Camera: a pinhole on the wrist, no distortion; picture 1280 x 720 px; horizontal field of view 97.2 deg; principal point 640.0 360.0 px. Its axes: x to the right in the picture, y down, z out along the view. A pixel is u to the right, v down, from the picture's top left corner.
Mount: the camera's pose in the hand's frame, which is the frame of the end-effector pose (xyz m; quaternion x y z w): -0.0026 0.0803 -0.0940 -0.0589 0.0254 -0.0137 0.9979
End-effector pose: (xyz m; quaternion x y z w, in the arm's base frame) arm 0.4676 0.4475 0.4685 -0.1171 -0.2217 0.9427 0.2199
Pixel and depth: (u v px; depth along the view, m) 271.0 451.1 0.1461
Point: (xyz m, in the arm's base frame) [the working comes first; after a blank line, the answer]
In the camera's frame: -0.0955 0.0236 0.1461

0.4846 0.2867 0.4677
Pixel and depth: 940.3 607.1 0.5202
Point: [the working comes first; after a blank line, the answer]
In the camera's frame: 0.2769 0.2278 0.5202

-0.0525 0.1619 0.5957
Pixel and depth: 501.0 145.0 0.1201
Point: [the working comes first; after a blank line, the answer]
In the camera's frame: -0.0296 -0.0458 0.1201

0.4630 0.3831 0.4764
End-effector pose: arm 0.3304 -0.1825 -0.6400 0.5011 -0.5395 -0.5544 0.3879
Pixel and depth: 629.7 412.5 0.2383
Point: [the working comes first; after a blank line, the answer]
In the camera's frame: -0.0044 0.0222 0.2383

0.1785 -0.1743 -0.5240
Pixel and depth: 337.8 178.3 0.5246
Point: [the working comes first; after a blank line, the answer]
In the camera's frame: -0.2810 -0.1689 0.5246

-0.0647 0.1681 -0.6605
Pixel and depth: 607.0 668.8 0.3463
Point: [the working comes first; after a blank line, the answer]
In the camera's frame: -0.0203 0.1895 0.3463

0.0740 -0.1708 -0.3537
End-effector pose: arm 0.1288 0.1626 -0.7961 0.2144 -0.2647 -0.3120 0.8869
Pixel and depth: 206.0 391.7 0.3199
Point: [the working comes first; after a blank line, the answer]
In the camera's frame: -0.2461 0.0180 0.3199

-0.1027 0.3685 -0.6166
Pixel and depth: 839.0 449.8 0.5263
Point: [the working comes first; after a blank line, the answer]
In the camera's frame: 0.1856 0.0838 0.5263

0.1197 0.0895 -0.2911
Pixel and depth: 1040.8 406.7 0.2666
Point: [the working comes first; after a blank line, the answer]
In the camera's frame: 0.1894 0.0221 0.2666

0.2230 0.0855 -0.5373
